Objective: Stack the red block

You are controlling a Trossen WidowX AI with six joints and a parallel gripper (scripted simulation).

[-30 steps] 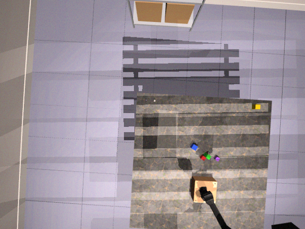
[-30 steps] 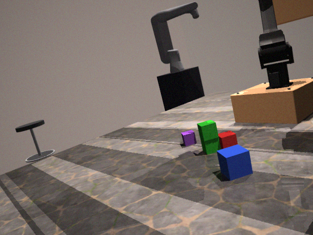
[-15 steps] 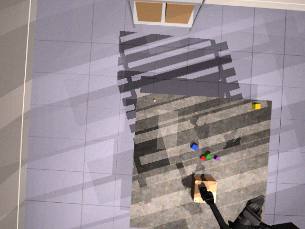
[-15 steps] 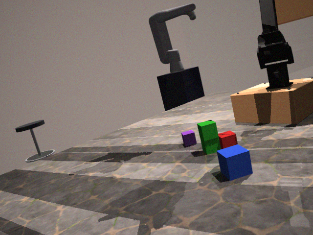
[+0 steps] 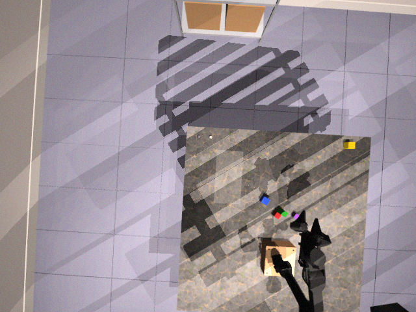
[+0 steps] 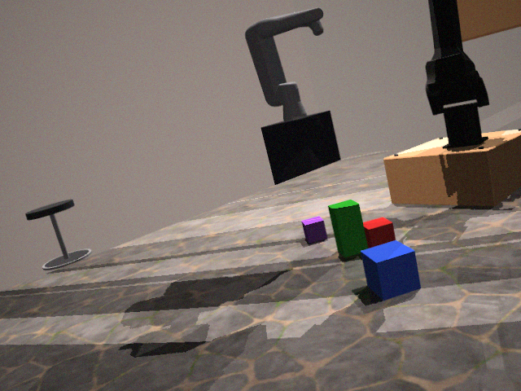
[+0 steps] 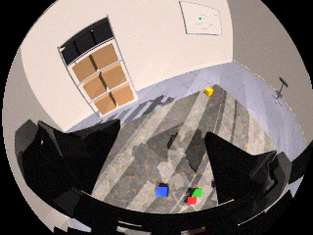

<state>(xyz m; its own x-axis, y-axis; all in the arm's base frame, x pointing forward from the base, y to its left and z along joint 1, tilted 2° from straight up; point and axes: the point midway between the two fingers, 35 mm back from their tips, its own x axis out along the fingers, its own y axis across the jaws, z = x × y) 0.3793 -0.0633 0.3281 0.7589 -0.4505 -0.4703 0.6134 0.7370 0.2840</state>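
My gripper tip is now 130 mm past the red block, 20 mm to the right of it and 390 mm above it. From my gripper tip the other things lie so: blue block: 20 mm behind, 90 mm to the left, 390 mm below; then purple block: 160 mm behind, 110 mm to the right, 390 mm below; then yellow block: 280 mm ahead, 540 mm to the right, 390 mm below.
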